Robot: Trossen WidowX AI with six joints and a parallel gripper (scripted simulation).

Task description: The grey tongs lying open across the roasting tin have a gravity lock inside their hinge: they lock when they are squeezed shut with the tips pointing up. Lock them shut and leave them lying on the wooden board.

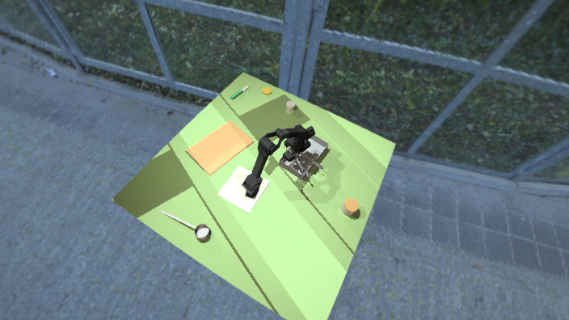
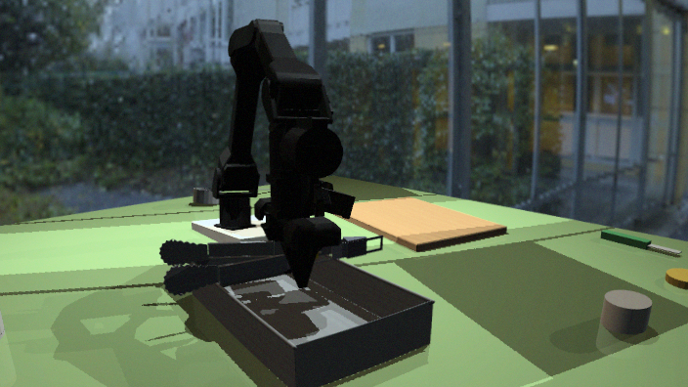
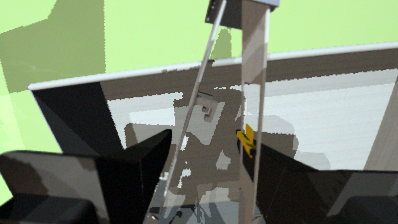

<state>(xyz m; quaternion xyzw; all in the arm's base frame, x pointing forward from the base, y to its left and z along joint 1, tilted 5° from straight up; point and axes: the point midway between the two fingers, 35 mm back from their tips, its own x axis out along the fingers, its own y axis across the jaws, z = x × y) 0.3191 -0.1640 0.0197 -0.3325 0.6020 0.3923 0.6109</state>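
Right now the dark roasting tin is 4 cm ahead of my gripper tip and 5 cm to the right of it. Also, from my gripper tip: wooden board (9 cm behind, 47 cm to the left, 2 cm below); then yellow lock piece (3 cm ahead, 1 cm to the left, 4 cm above); then green-handled tool (42 cm ahead, 56 cm to the left, 2 cm below).
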